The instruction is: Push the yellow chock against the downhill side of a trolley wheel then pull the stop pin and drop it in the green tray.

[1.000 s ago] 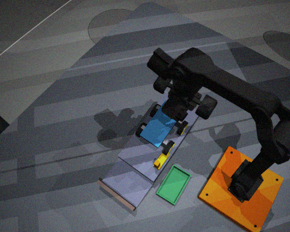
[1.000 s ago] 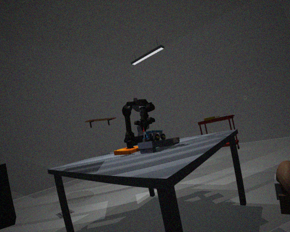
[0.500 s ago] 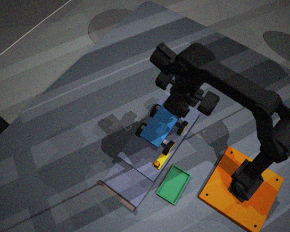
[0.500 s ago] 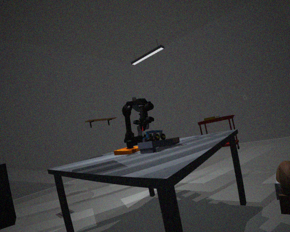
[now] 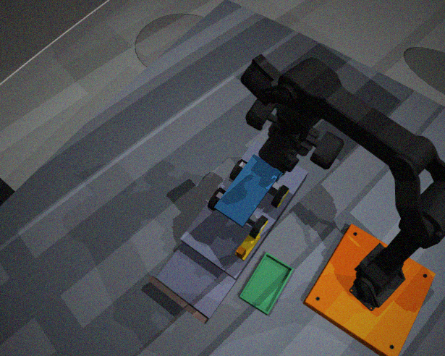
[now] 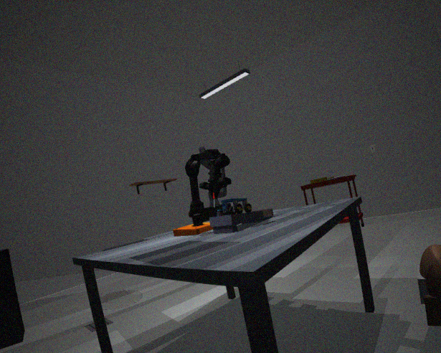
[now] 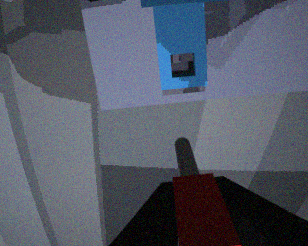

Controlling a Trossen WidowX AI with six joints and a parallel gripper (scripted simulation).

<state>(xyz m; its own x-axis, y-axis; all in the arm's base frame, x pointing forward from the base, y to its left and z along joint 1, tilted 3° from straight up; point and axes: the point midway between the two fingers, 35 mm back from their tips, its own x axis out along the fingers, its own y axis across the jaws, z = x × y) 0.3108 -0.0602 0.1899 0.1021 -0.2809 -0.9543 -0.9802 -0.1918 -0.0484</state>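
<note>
Right now the yellow chock is 70 mm behind my gripper tip, 200 mm to the left of it and 100 mm below it. From my gripper tip the other things lie so: lilac ramp (130 mm to the left, 130 mm below); then blue trolley (130 mm to the left, 70 mm below); then red-headed stop pin (right at my gripper tip).
</note>
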